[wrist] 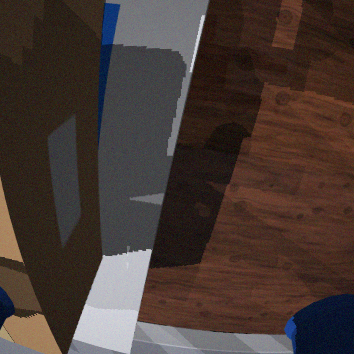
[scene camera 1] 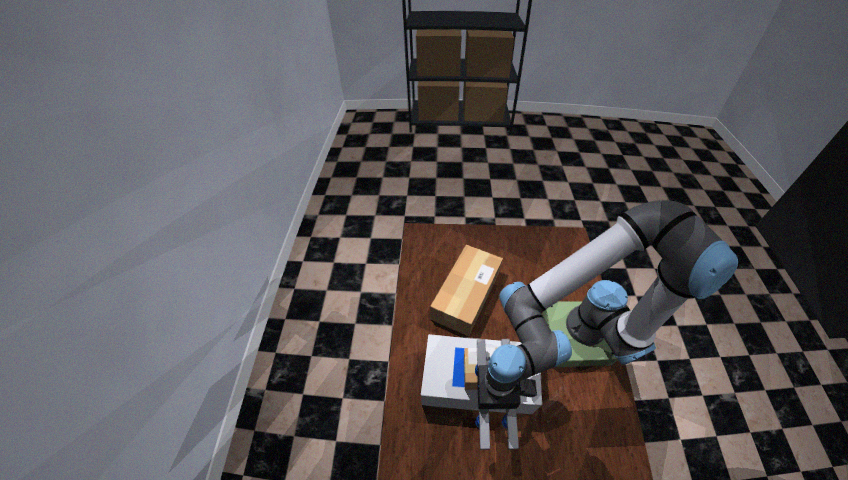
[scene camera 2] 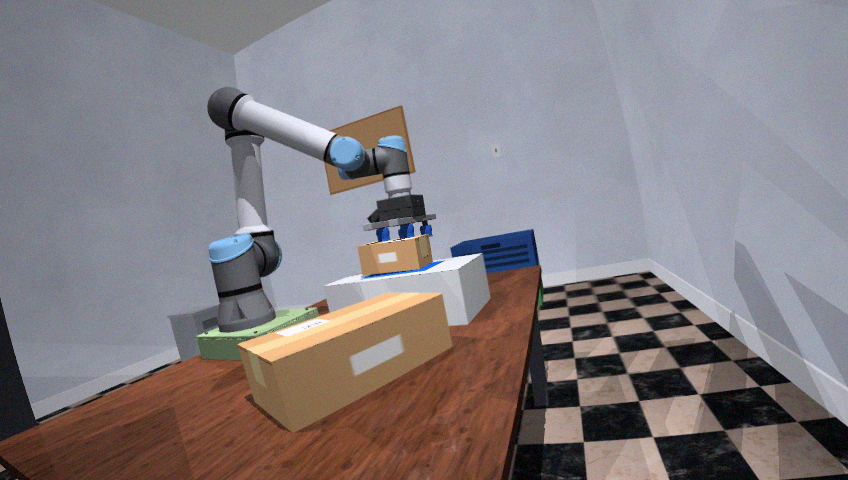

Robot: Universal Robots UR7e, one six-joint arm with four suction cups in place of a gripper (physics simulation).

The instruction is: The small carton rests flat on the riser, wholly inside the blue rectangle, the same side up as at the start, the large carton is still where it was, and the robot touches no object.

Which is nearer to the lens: the large carton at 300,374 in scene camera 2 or the white riser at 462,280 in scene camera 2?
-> The large carton.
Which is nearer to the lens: the large carton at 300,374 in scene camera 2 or the small carton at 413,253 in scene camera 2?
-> The large carton.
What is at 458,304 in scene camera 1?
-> A large carton.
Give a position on my suction head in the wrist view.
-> At 320,319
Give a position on a small carton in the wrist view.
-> At 58,250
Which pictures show the large carton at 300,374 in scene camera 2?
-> Scene camera 1 and scene camera 2 only.
